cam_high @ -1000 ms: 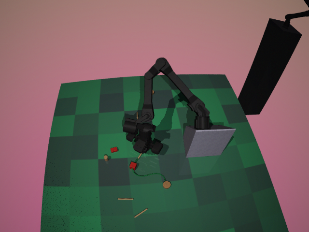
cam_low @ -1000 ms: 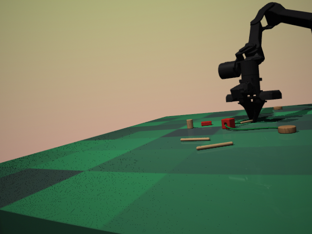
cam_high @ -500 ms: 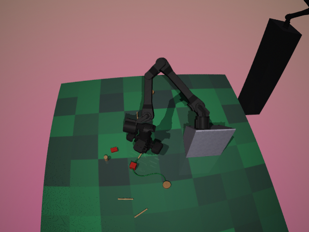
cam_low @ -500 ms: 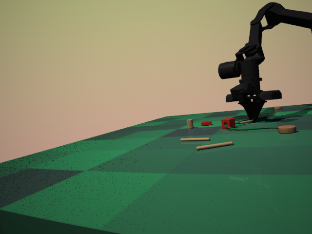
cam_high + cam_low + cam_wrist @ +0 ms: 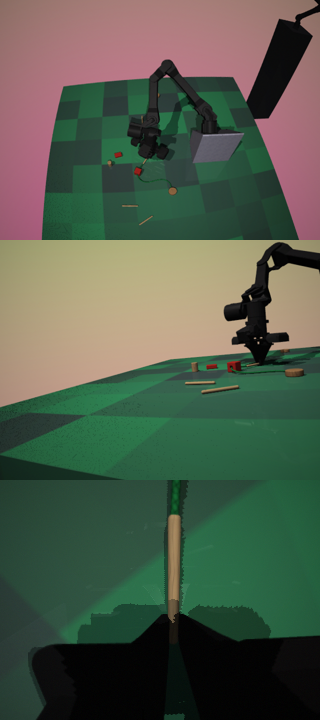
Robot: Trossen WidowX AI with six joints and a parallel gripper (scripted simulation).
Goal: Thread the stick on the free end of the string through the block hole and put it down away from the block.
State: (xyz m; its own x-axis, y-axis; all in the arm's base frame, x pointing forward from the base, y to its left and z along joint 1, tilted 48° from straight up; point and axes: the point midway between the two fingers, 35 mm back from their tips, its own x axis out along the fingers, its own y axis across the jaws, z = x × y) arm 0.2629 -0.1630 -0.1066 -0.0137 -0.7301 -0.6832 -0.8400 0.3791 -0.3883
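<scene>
Now: gripper tip 2 cm short of the thin wooden stick, 3 cm to the right of it and 1 cm below it. Round my gripper tip: wooden peg 21 cm ahead, 5 cm to the left, 2 cm above; round wooden button 10 cm behind, 22 cm to the left, 1 cm above; flat red piece 16 cm ahead, 1 cm above.
</scene>
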